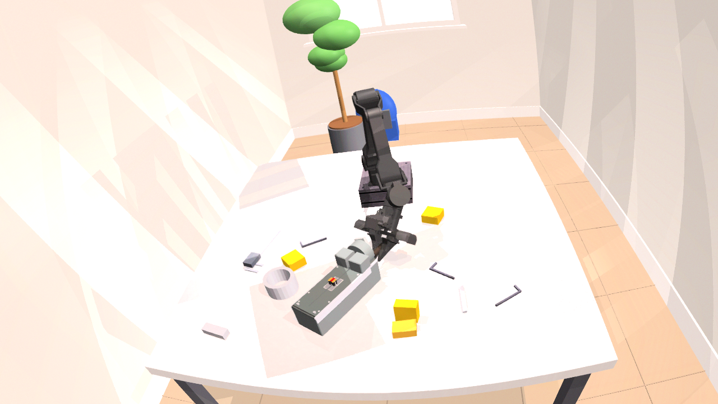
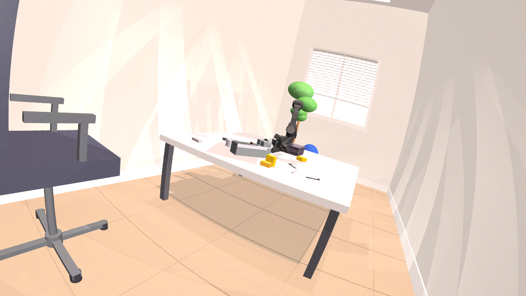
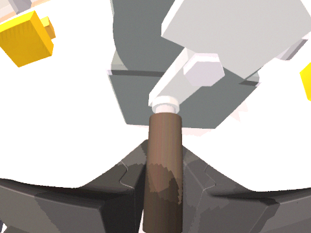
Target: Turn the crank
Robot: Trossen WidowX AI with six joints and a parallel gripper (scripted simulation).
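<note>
Right now the brown crank handle is 3 cm above my gripper tip, 2 cm behind it and 1 cm to the left of it. The rest, counted from my gripper tip: red pointer 14 cm ahead, 9 cm to the right, 5 cm above.
</note>
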